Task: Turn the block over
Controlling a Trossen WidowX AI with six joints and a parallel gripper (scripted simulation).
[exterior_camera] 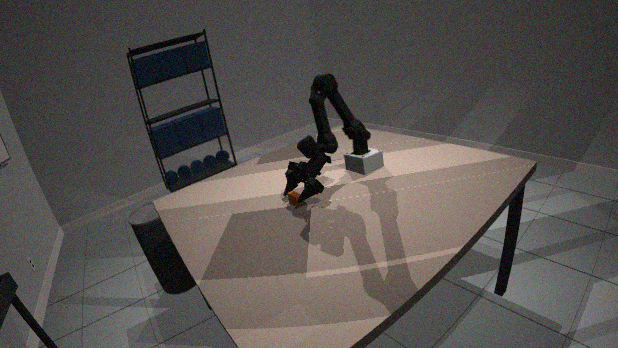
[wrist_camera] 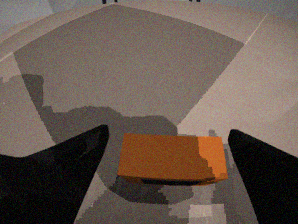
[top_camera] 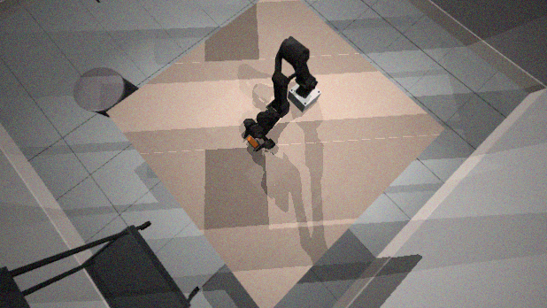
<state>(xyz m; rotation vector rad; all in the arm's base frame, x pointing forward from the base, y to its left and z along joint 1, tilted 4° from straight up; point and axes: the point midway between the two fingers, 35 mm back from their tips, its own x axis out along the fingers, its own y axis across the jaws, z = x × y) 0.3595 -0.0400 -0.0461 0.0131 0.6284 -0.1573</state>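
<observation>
Right now my gripper tip is 30 mm past the block and 10 mm above it.
</observation>
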